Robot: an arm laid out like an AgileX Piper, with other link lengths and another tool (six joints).
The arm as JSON. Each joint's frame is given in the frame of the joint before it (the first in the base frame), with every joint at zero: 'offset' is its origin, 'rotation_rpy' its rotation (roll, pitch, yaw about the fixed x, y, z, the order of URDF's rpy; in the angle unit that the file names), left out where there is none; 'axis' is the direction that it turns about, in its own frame. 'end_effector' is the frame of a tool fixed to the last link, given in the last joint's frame.
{
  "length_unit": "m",
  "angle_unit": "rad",
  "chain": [
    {
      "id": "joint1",
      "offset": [
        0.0,
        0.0,
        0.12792
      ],
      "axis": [
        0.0,
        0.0,
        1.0
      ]
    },
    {
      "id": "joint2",
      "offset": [
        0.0,
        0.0,
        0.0
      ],
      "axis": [
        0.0,
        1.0,
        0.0
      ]
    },
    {
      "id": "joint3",
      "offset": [
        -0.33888,
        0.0,
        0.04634
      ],
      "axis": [
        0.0,
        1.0,
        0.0
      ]
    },
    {
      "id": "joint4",
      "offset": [
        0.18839,
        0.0,
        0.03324
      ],
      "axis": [
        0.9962,
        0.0,
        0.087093
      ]
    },
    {
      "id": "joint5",
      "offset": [
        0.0,
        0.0,
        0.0
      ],
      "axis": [
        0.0,
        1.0,
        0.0
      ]
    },
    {
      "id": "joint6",
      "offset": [
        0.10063,
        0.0,
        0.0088
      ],
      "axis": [
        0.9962,
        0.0,
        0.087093
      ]
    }
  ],
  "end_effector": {
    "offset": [
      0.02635,
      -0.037,
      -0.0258
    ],
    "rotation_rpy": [
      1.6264,
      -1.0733,
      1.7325
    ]
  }
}
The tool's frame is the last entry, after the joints.
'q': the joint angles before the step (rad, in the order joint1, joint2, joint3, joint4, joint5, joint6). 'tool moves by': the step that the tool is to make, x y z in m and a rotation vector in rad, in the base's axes. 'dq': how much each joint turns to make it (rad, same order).
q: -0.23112, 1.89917, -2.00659, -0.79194, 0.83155, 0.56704
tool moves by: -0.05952, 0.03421, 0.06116, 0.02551, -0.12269, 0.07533
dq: 0.04266, -0.20857, 0.02409, 0.10985, 0.04018, -0.07914
